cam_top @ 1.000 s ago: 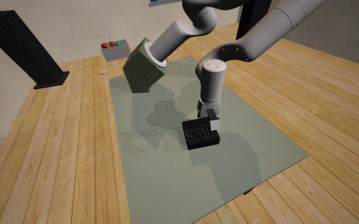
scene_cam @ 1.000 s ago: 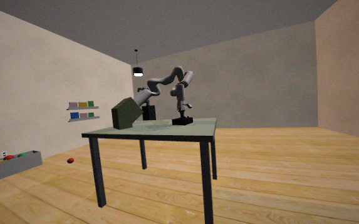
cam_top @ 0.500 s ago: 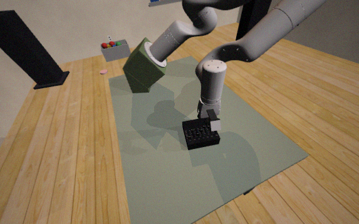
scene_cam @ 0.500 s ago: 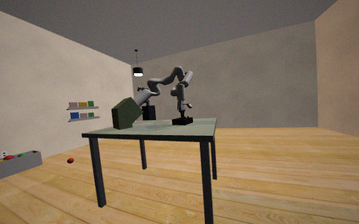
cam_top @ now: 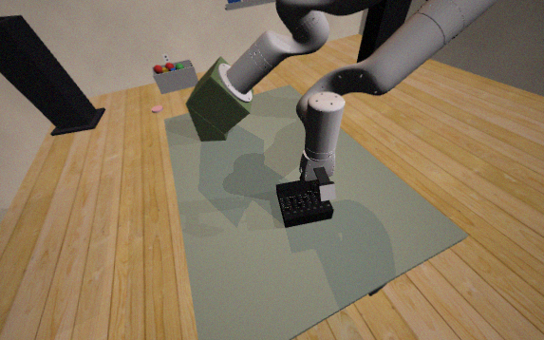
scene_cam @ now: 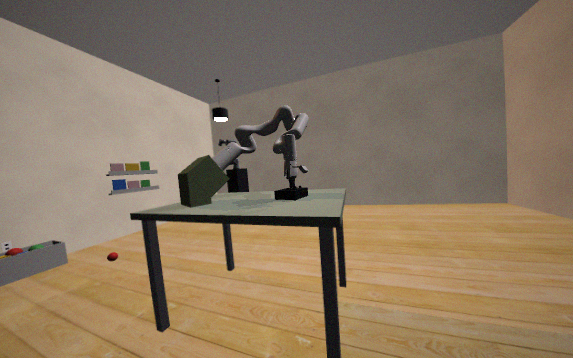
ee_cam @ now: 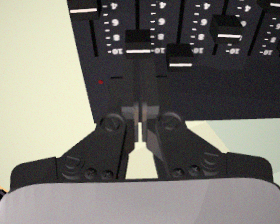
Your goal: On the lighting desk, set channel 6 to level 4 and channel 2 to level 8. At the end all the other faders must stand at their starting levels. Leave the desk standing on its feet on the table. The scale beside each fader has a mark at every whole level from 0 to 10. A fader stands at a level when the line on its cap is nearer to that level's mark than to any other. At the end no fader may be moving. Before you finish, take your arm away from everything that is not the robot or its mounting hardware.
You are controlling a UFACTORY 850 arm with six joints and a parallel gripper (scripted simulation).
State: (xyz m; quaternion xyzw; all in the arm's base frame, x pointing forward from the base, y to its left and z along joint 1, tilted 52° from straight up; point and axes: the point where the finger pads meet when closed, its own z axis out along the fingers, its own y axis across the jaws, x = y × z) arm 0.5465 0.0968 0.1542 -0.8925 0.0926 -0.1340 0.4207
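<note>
Now: the channel 5 cap 10 mm ahead of my hand, 20 mm to the right of it and 20 mm below it. From my hand the other things lie so: channel 3 cap 40 mm ahead, 70 mm to the right, 20 mm below; then fader cap 40 mm ahead, 20 mm to the left, 20 mm below; then channel 4 cap 30 mm ahead, 50 mm to the right, 20 mm below.
</note>
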